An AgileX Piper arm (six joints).
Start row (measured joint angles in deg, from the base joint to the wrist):
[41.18 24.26 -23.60 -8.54 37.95 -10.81]
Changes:
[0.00 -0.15 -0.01 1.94 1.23 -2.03]
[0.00 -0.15 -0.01 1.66 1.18 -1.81]
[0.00 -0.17 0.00 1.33 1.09 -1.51]
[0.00 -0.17 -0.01 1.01 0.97 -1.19]
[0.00 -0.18 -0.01 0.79 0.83 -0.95]
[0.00 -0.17 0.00 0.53 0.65 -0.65]
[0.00 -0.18 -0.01 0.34 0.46 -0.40]
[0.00 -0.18 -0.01 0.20 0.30 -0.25]
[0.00 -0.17 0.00 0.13 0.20 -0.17]
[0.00 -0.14 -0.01 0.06 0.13 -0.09]
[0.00 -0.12 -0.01 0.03 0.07 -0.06]
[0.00 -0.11 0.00 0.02 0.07 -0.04]
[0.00 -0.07 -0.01 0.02 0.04 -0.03]
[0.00 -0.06 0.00 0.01 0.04 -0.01]
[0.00 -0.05 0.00 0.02 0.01 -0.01]
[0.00 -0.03 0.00 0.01 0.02 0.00]
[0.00 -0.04 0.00 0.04 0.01 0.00]
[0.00 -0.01 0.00 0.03 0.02 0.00]
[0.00 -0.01 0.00 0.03 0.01 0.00]
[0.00 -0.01 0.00 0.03 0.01 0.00]
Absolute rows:
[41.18 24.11 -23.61 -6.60 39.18 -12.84]
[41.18 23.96 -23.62 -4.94 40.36 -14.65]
[41.18 23.79 -23.62 -3.61 41.45 -16.16]
[41.18 23.62 -23.63 -2.60 42.42 -17.35]
[41.18 23.44 -23.64 -1.81 43.25 -18.30]
[41.18 23.27 -23.64 -1.28 43.90 -18.95]
[41.18 23.09 -23.65 -0.94 44.36 -19.35]
[41.18 22.91 -23.66 -0.74 44.66 -19.60]
[41.18 22.74 -23.66 -0.61 44.86 -19.77]
[41.18 22.60 -23.67 -0.55 44.99 -19.86]
[41.18 22.48 -23.68 -0.52 45.06 -19.92]
[41.18 22.37 -23.68 -0.50 45.13 -19.96]
[41.18 22.30 -23.69 -0.48 45.17 -19.99]
[41.18 22.24 -23.69 -0.47 45.21 -20.00]
[41.18 22.19 -23.69 -0.45 45.22 -20.01]
[41.18 22.16 -23.69 -0.44 45.24 -20.01]
[41.18 22.12 -23.69 -0.40 45.25 -20.01]
[41.18 22.11 -23.69 -0.37 45.27 -20.01]
[41.18 22.10 -23.69 -0.34 45.28 -20.01]
[41.18 22.09 -23.69 -0.31 45.29 -20.01]

